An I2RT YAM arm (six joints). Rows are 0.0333 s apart.
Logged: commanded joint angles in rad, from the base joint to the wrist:
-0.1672 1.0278 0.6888 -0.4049 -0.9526 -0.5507
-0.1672 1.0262 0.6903 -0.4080 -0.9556 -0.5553
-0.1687 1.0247 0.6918 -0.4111 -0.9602 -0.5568
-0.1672 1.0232 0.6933 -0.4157 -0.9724 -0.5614
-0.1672 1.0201 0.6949 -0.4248 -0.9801 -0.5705
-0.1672 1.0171 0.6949 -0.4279 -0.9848 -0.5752
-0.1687 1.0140 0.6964 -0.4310 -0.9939 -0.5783
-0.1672 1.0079 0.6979 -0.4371 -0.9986 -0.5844
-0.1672 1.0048 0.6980 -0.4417 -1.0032 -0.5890
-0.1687 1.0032 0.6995 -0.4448 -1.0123 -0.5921
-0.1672 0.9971 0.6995 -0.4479 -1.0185 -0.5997
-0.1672 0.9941 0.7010 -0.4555 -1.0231 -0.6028
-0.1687 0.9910 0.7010 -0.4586 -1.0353 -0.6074
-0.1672 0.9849 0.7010 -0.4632 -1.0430 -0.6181
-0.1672 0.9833 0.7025 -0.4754 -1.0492 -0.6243
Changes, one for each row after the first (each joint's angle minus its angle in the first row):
0.0000 -0.0016 0.0015 -0.0031 -0.0030 -0.0046
-0.0015 -0.0031 0.0030 -0.0062 -0.0076 -0.0061
0.0000 -0.0046 0.0045 -0.0108 -0.0198 -0.0107
0.0000 -0.0077 0.0061 -0.0199 -0.0275 -0.0198
0.0000 -0.0107 0.0061 -0.0230 -0.0322 -0.0245
-0.0015 -0.0138 0.0076 -0.0261 -0.0413 -0.0276
0.0000 -0.0199 0.0091 -0.0322 -0.0460 -0.0337
0.0000 -0.0230 0.0092 -0.0368 -0.0506 -0.0383
-0.0015 -0.0246 0.0107 -0.0399 -0.0597 -0.0414
0.0000 -0.0307 0.0107 -0.0430 -0.0659 -0.0490
0.0000 -0.0337 0.0122 -0.0506 -0.0705 -0.0521
-0.0015 -0.0368 0.0122 -0.0537 -0.0827 -0.0567
0.0000 -0.0429 0.0122 -0.0583 -0.0904 -0.0674
0.0000 -0.0445 0.0137 -0.0705 -0.0966 -0.0736

